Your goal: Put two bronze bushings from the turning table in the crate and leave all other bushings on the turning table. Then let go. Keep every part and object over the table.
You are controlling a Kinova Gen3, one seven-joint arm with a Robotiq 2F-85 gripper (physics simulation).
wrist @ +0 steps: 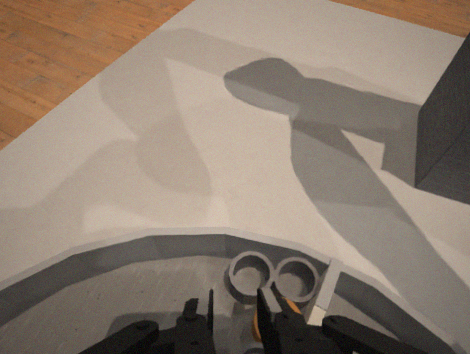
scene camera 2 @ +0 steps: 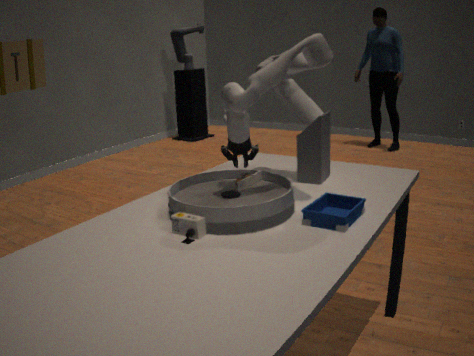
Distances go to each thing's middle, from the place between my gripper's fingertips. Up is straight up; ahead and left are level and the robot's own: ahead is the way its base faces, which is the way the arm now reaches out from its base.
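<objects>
Blue crate (scene camera 2: 336, 212): my gripper 400 mm to the right of it, 40 mm short of it, 90 mm above it.
</objects>
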